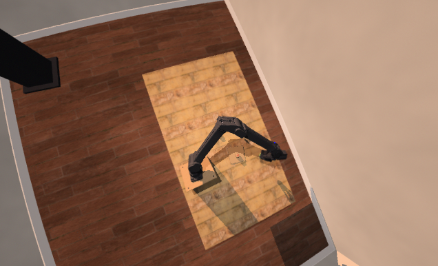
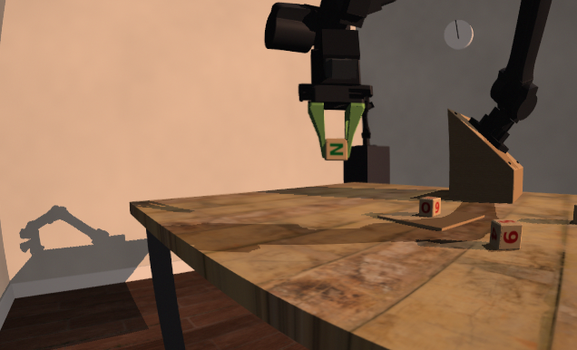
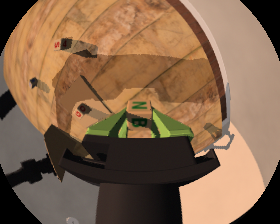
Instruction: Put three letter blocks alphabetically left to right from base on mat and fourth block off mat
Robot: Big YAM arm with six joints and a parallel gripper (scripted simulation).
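My gripper is now 180 mm past the thin brown mat, 60 mm to the right of it and 110 mm above it. Also, from my hand: block right at my hand.
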